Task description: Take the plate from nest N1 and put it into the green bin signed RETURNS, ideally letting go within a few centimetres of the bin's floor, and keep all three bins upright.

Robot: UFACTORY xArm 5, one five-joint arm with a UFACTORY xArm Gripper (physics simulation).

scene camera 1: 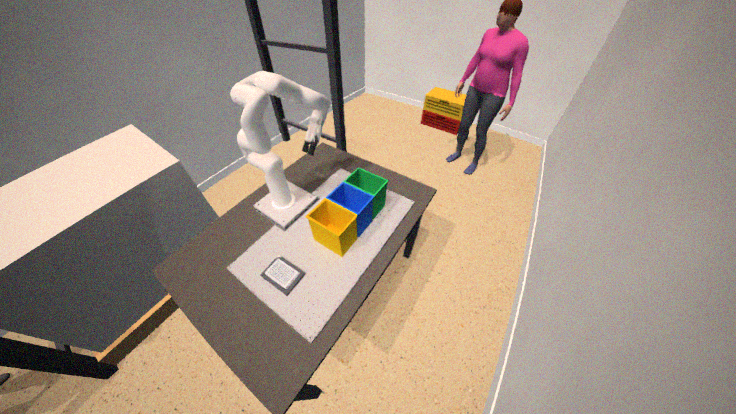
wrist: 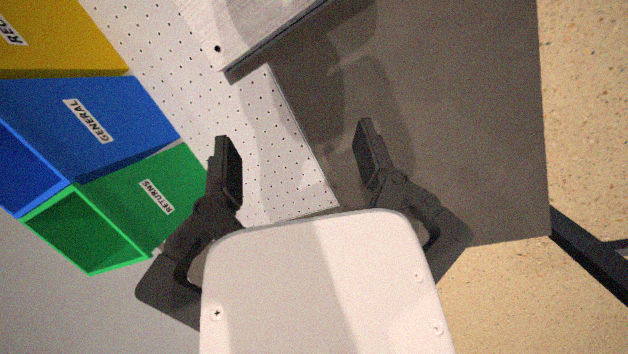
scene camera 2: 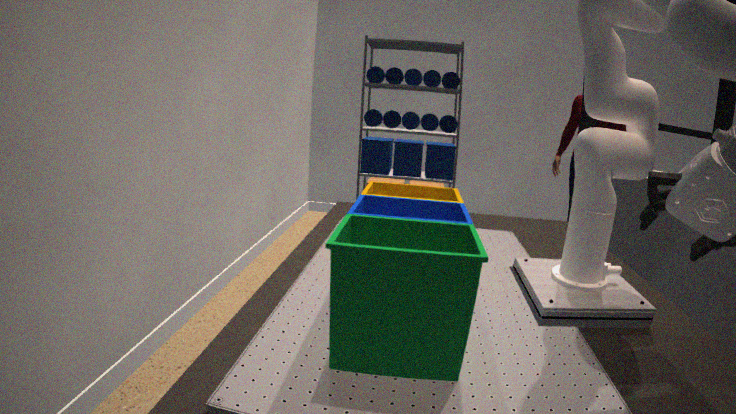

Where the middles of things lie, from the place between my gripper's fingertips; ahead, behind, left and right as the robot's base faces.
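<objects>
Hand 110 mm above the green bin (scene camera 2: 402,292), 380 mm short of it, 10 mm to the left of it. From my hand: blue bin (scene camera 2: 382,206), 110 mm below, 380 mm ahead, 140 mm to the right; yellow bin (scene camera 1: 333,226), 110 mm below, 370 mm ahead, 270 mm to the right. Yellow bin farthest from my hand of the things named here, going by their middles.
</objects>
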